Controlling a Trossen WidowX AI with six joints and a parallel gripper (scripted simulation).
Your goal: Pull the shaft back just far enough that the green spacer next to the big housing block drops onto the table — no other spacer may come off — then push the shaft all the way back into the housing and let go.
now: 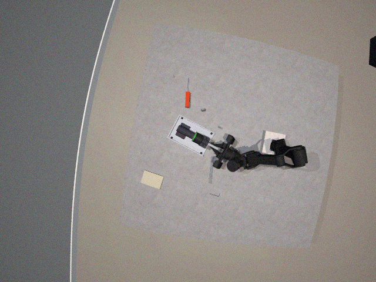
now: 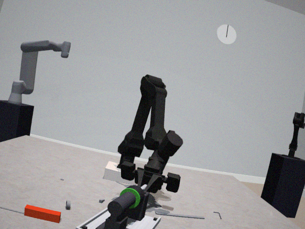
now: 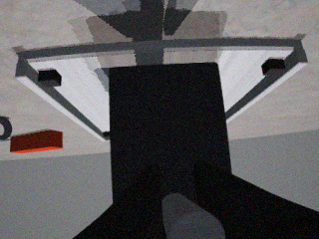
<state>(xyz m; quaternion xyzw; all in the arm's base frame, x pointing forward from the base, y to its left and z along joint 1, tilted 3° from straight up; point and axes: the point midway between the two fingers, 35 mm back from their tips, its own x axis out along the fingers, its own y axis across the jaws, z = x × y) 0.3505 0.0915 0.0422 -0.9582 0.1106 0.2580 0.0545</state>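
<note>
Right now the green spacer is 100 mm ahead of my gripper tip, 20 mm to the right of it and 20 mm above it. Also, from my gripper tip: cream card: 280 mm ahead, 280 mm to the left, 60 mm below.
</note>
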